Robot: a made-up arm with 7 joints.
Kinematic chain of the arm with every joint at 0, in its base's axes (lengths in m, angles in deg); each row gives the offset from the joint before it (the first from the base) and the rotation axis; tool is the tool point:
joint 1: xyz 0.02 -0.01 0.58 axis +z
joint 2: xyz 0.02 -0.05 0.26 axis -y
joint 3: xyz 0 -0.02 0.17 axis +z
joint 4: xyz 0 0.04 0.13 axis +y
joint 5: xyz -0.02 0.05 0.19 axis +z
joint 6: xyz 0 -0.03 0.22 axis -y
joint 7: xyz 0 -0.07 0.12 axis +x
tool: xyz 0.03 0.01 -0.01
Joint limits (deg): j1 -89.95..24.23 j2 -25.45..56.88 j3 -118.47..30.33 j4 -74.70..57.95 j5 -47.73..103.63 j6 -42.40..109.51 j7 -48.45..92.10
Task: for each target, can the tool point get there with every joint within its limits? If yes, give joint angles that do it. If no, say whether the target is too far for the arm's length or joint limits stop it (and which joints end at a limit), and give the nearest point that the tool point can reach.
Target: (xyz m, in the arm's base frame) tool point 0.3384 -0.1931 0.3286
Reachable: no: joint limits stop it (at a limit: joint 2, joint 3, joint 4, joint 5, joint 6, joint 7) | nearest point 0.4308 -0.2462 0.9157 | short by 0.597 m
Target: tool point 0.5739 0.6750 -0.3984
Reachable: no: too far | nearest point 0.1692 0.5010 0.5892 | short by 1.081 m
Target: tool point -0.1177 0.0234 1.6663
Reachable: yes | joints -50.58 12.94 -15.21 9.25 9.63 24.26 71.30
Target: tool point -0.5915 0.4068 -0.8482
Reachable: no: too far | nearest point -0.4237 0.2925 0.5497 | short by 1.413 m
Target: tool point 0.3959 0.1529 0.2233
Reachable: no: joint limits stop it (at a limit: joint 1, joint 2, joint 4, joint 7) | nearest point 0.2398 0.3996 0.6415 | short by 0.510 m
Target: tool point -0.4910 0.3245 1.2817
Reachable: yes | joints -15.36 42.20 -26.70 -38.83 88.75 -26.87 -25.01
